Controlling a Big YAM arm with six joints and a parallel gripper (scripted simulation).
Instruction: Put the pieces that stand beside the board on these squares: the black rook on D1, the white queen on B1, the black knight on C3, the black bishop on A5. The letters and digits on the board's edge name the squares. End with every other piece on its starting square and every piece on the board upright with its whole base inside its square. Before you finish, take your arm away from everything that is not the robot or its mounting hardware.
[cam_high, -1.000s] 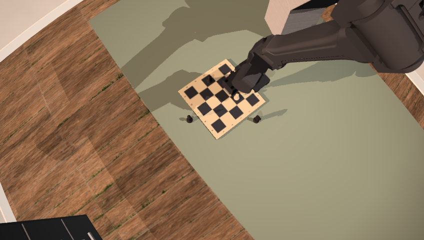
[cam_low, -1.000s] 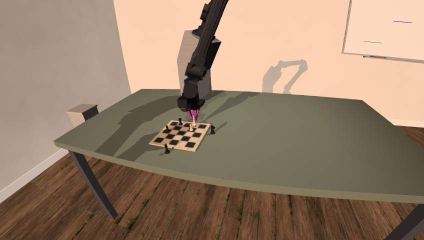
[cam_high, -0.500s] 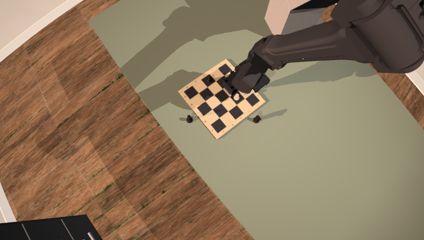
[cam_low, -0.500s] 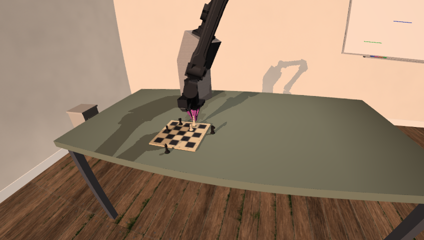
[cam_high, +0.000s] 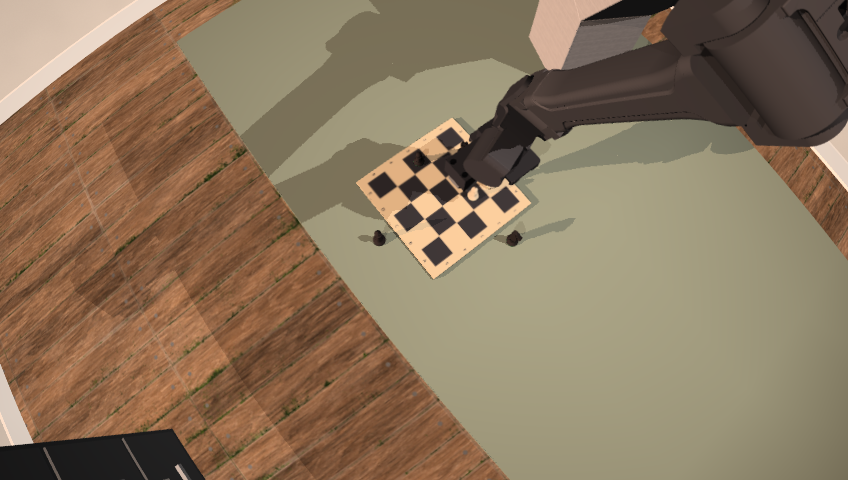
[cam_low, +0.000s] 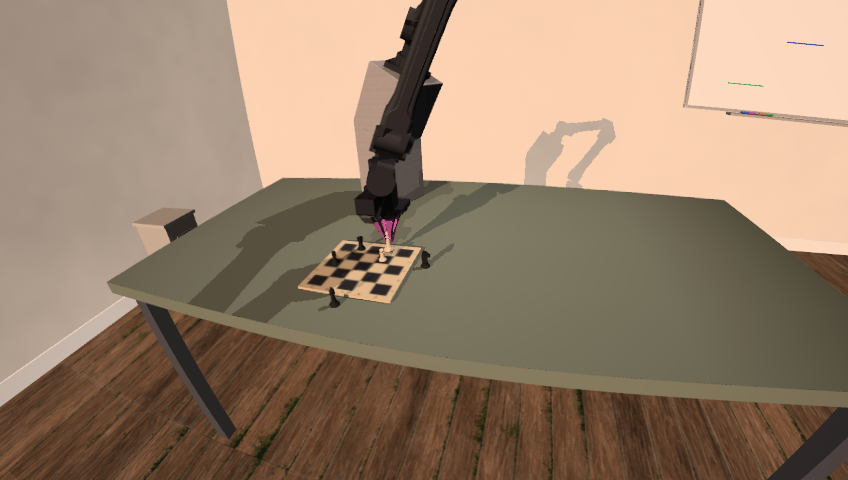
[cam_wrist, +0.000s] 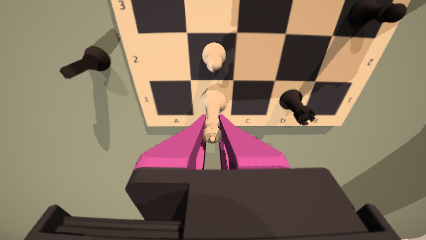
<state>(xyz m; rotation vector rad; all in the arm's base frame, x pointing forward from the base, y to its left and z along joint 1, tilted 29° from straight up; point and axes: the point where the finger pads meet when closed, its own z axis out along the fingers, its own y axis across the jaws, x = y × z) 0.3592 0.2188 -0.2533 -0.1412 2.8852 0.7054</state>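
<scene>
The white queen is 1 cm ahead of my hand. From my hand the other things lie so: small white piece 5 cm ahead, 2 cm below; chessboard 9 cm ahead, 4 cm below, 3 cm to the right.
</scene>
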